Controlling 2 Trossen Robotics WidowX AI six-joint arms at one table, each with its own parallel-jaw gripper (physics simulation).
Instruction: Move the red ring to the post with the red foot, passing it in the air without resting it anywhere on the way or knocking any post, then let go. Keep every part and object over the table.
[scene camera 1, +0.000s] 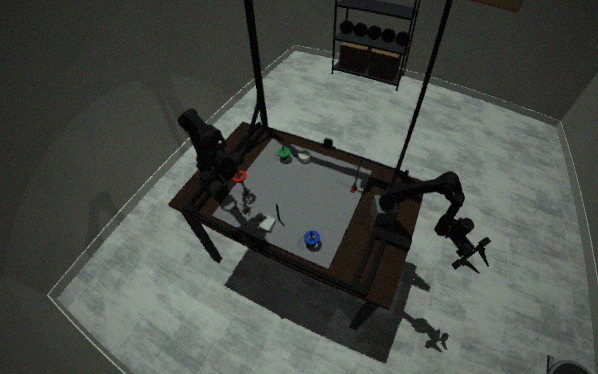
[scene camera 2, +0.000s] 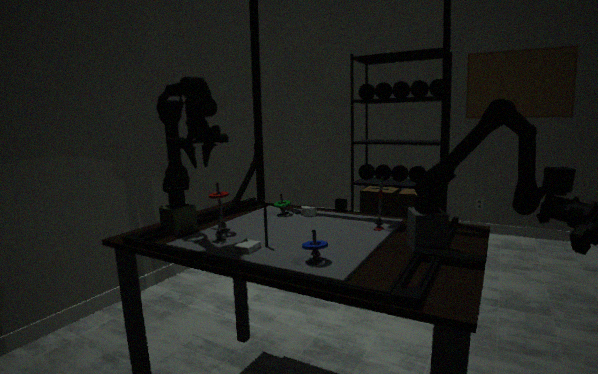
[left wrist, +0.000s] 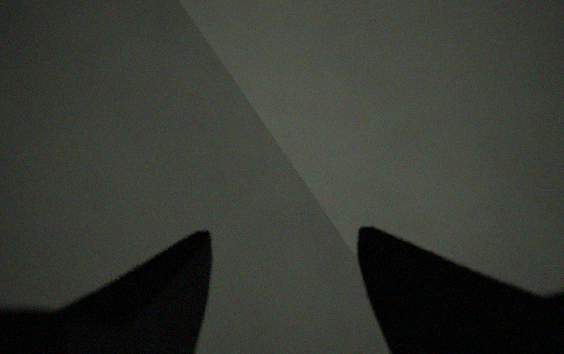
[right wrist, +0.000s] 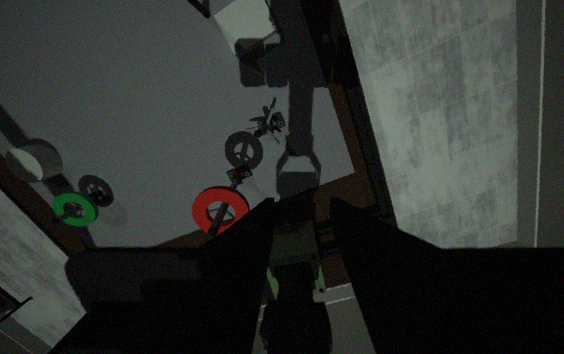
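Pixels of known places: left gripper, fingertip midpoint: (scene camera 1: 484, 270) (left wrist: 285, 243); right gripper, fingertip midpoint: (scene camera 2: 200, 167) (right wrist: 302, 205); left arm's base at its link origin: (scene camera 1: 386, 203) (scene camera 2: 427, 210); right arm's base at its link origin: (scene camera 2: 177, 206) (right wrist: 295, 277).
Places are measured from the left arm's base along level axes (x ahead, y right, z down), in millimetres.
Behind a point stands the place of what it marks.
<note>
The red ring (scene camera 1: 244, 173) @(z -36, x 667, y 164 mm) (scene camera 2: 224, 194) @(z -36, x 665, y 132 mm) (right wrist: 200, 207) @(z -37, x 667, y 158 mm) lies level high around a thin dark post (right wrist: 218, 221) @(z -55, x 693, y 145 mm) at the left of the mat. The post with the red foot (scene camera 1: 353, 190) @(z 99, x 126, y 154 mm) (scene camera 2: 379, 228) @(z 99, x 122, y 152 mm) stands upright and bare near the mat's right edge in both scene views. My right gripper (scene camera 2: 200, 166) @(z -144, x 711, y 32 mm) (right wrist: 302, 205) @(z -144, x 711, y 32 mm) is partly open and empty, pointing down; in scene camera 2 it hangs above and a little left of the red ring. Its fingers blend into the dark arm in scene camera 1. My left gripper (scene camera 1: 483, 268) @(z -43, x -352, y -372 mm) (left wrist: 285, 243) @(z -43, x -352, y -372 mm) is open and empty, out beyond the table's right edge.
A green ring (scene camera 1: 279, 154) @(z 60, x 515, y 382 mm) (right wrist: 90, 212) @(z 59, x 514, y 385 mm) is on a short post at the back left, beside a white round object (scene camera 1: 304, 157) @(z 71, x 376, y 366 mm) (scene camera 2: 309, 211) @(z 84, x 375, y 356 mm). A blue ring (scene camera 1: 306, 237) @(z 60, x 372, y -132 mm) (scene camera 2: 322, 244) @(z 53, x 328, y -149 mm) is on a front post. A white block (scene camera 1: 267, 223) @(z 86, x 554, y -43 mm) (scene camera 2: 248, 246) @(z 86, x 549, y -68 mm) and a thin dark rod (scene camera 2: 266, 230) @(z 52, x 500, y -16 mm) stand between.
</note>
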